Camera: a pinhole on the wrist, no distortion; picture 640 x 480 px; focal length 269.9 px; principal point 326.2 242.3 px. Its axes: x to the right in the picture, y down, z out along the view. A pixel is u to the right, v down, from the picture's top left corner.
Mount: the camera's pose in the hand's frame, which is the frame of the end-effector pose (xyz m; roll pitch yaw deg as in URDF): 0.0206 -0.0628 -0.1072 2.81 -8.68 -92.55
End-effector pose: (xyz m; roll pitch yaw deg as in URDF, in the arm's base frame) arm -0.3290 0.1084 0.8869 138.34 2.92 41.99
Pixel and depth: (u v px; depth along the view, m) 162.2 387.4 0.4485
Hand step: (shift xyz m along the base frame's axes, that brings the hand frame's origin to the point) 0.4559 -0.1308 -0.0649
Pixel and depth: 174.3 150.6 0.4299
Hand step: 0.1452 -0.3625 -0.0333
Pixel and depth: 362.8 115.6 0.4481
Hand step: -0.0419 -0.2898 -0.2695
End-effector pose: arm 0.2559 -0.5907 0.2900 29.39 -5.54 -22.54
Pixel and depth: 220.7 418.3 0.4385
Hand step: 0.2351 -0.1106 0.3801
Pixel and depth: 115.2 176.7 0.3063
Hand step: -0.0281 0.1396 0.2385
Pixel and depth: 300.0 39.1 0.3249
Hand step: -0.2614 0.0293 0.1613
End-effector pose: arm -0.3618 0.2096 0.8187 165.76 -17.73 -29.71
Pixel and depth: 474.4 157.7 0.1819
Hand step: 0.0431 0.0982 -0.1238
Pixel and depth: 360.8 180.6 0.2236
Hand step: 0.0115 0.0222 -0.1320
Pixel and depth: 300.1 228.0 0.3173
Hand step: 0.0111 -0.0817 -0.1839
